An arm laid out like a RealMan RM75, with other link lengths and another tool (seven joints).
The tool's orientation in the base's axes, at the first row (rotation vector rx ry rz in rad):
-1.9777, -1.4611, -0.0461
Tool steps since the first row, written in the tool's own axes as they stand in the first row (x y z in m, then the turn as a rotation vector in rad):
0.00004, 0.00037, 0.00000, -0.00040, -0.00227, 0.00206
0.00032, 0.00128, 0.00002, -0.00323, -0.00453, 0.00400
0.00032, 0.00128, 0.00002, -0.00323, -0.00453, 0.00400
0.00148, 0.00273, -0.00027, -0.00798, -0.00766, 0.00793
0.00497, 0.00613, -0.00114, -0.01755, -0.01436, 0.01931
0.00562, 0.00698, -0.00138, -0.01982, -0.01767, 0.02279
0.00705, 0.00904, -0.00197, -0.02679, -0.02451, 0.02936
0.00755, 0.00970, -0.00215, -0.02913, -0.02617, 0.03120
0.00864, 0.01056, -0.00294, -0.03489, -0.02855, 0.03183
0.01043, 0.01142, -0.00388, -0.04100, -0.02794, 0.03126
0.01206, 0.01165, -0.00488, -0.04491, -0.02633, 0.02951
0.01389, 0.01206, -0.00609, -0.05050, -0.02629, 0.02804
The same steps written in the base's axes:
0.00033, -0.00002, -0.00016, -0.00282, 0.00109, -0.00065
0.00121, 0.00009, -0.00051, -0.00649, 0.00008, -0.00219
0.00121, 0.00009, -0.00051, -0.00649, 0.00008, -0.00219
0.00299, 0.00069, -0.00053, -0.01232, -0.00136, -0.00562
0.00752, 0.00264, -0.00011, -0.02561, -0.00237, -0.01502
0.00858, 0.00293, -0.00008, -0.03051, -0.00194, -0.01702
0.01109, 0.00351, -0.00005, -0.04128, -0.00329, -0.02158
0.01191, 0.00374, -0.00003, -0.04422, -0.00403, -0.02314
0.01333, 0.00410, 0.00060, -0.04863, -0.00816, -0.02478
0.01506, 0.00498, 0.00163, -0.05018, -0.01367, -0.02708
0.01621, 0.00578, 0.00295, -0.04965, -0.01810, -0.02808
0.01767, 0.00661, 0.00442, -0.05118, -0.02356, -0.02920

